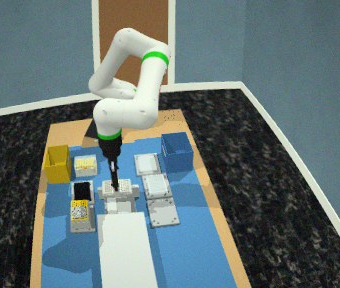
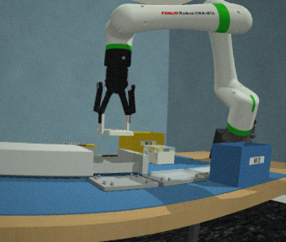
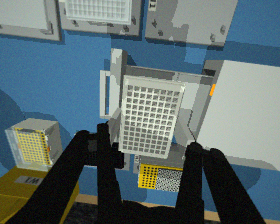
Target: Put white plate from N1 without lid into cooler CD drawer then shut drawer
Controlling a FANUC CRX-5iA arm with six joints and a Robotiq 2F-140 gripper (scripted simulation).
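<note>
Right now the drawer is 130 mm below my hand and 30 mm ahead of it. Also, from my hand: grey work nest N1: 190 mm to the left, 150 mm below, 70 mm ahead; white plate: 20 mm below; yellow rack: 200 mm to the right, 100 mm below, 40 mm ahead.
</note>
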